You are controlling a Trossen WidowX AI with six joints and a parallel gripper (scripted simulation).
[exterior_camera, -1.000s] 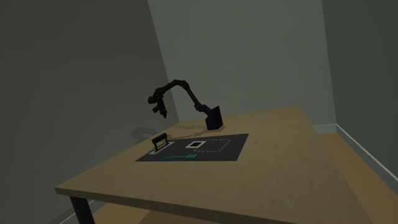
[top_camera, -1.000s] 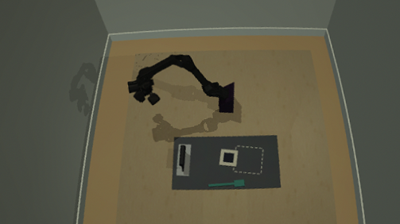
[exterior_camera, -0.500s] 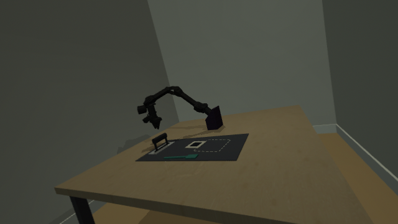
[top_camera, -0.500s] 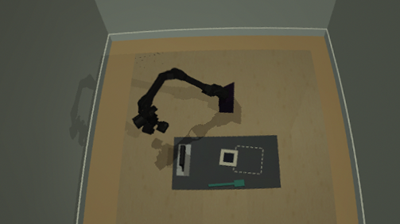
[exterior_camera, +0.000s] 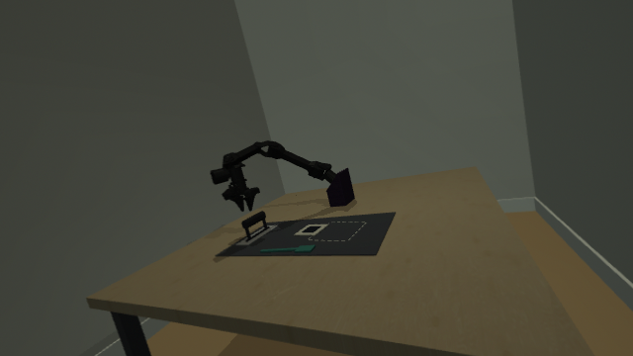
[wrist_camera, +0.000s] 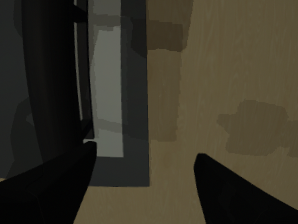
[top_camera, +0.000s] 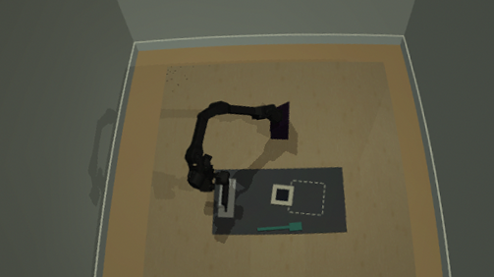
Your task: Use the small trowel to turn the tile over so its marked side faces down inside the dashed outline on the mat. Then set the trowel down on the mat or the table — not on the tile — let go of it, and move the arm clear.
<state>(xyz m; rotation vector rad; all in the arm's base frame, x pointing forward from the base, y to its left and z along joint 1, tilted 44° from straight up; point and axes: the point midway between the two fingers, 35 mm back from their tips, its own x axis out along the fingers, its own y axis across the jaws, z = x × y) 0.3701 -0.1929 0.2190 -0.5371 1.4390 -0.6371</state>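
Right now my gripper tip is 70 mm to the right of the grey flat-bladed trowel, 70 mm above it and 50 mm short of it. From my gripper tip the other things lie so: small green trowel: 360 mm to the left, 160 mm ahead, 100 mm below; then dark mat: 320 mm to the left, 120 mm below, 30 mm ahead; then tile: 340 mm to the left, 100 mm below.
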